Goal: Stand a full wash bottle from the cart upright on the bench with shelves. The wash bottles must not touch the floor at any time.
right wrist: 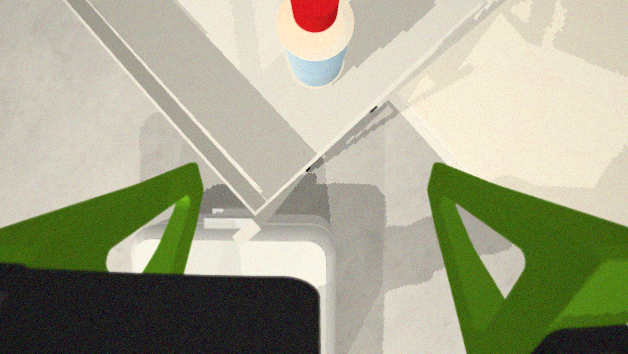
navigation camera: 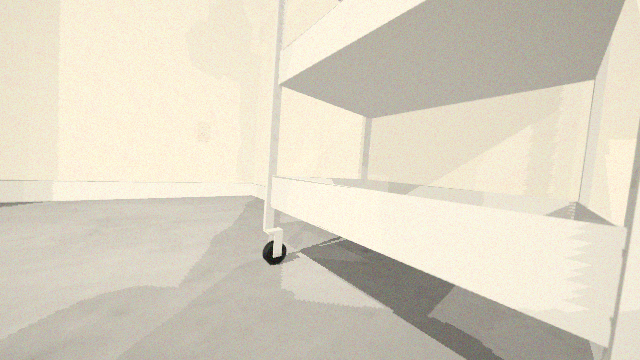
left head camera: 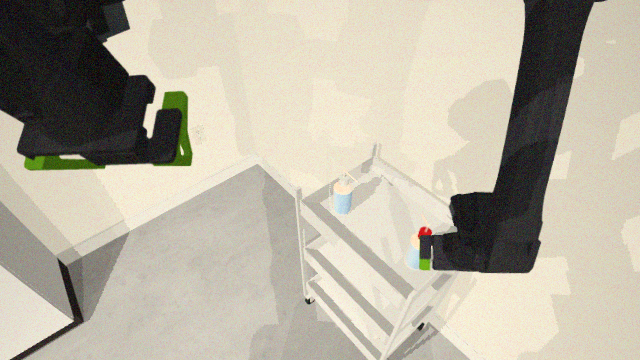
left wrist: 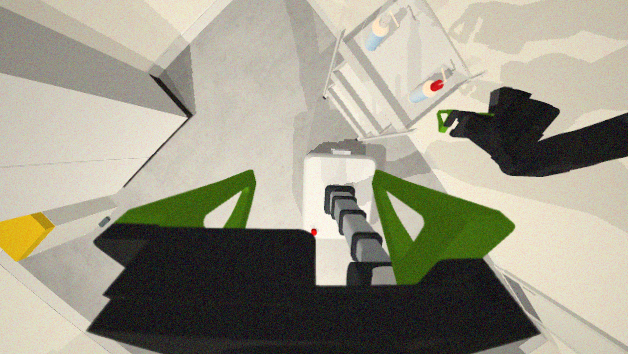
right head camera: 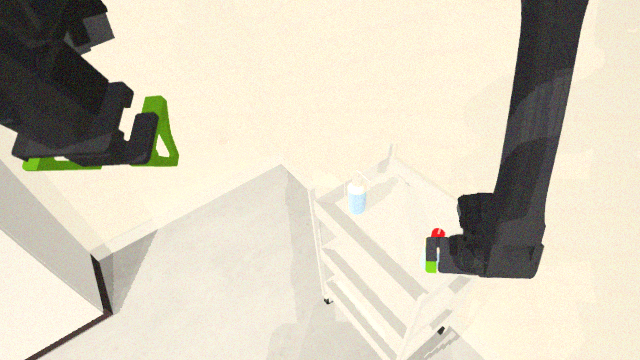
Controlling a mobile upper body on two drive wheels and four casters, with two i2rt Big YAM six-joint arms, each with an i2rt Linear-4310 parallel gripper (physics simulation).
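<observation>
A red-capped wash bottle with a blue lower body stands upright on the top shelf of the white cart. A pale-capped wash bottle, also blue below, stands at the shelf's other end. My right gripper is open and empty beside the red-capped bottle, which is not between its fingers. My left gripper is open and empty, away from the cart. No bench with shelves can be made out for certain.
A white surface with a dark edge lies at the lower left. A yellow object is at the left in the left wrist view, and my white base stands near the cart. Pale walls meet in a corner behind the cart.
</observation>
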